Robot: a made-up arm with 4 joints.
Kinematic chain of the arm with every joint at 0, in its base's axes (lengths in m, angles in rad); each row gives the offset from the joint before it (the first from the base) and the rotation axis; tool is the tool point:
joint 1: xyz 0 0 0.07 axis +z
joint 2: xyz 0 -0.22 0.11 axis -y
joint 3: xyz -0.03 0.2 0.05 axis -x
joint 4: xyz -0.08 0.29 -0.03 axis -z
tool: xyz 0.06 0 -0.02
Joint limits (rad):
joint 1: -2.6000..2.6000
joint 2: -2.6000..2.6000
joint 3: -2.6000..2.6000
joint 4: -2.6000..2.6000
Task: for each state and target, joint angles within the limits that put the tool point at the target. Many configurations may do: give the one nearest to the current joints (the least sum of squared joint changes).
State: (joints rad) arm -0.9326 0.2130 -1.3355 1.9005
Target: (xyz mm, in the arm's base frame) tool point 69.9 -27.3 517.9
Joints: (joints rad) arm -1.0040 -0.6624 -1.5148 2.5572
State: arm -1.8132 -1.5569 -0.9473 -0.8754
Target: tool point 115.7 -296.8 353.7
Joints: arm -1.9101 -1.1613 -0.9639 -0.6769
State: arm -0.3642 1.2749 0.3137 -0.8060
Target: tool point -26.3 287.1 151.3
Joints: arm -0.0862 1.0272 -0.0951 -0.1738
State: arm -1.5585 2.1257 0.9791 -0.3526
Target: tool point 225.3 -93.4 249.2
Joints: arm -1.1892 2.2323 0.6950 -0.0781
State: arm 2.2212 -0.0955 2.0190 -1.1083
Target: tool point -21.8 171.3 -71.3
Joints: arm 2.5502 0.6714 1.7551 -0.7806
